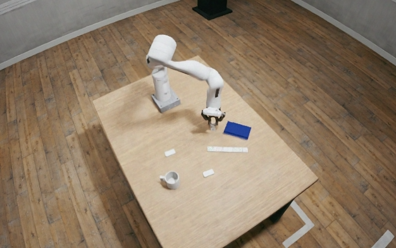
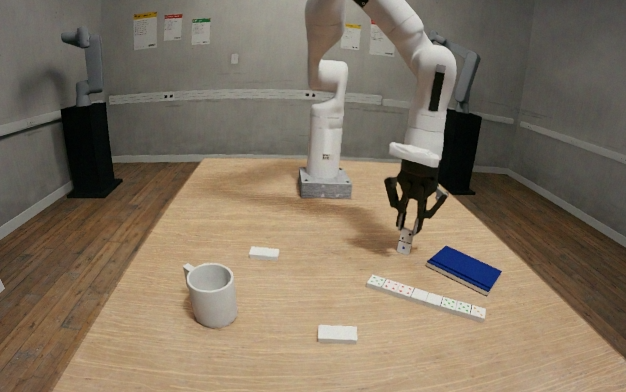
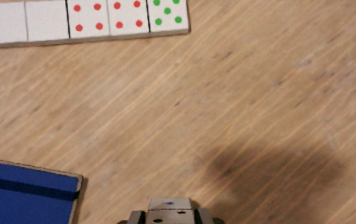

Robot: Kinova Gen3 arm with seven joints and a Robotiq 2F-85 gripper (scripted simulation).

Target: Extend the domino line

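The blue book is 110 mm to the left of my hand, 90 mm ahead of it and 60 mm below it. From my hand the other things lie so: grey mug: 360 mm to the right, 160 mm ahead, 40 mm below.
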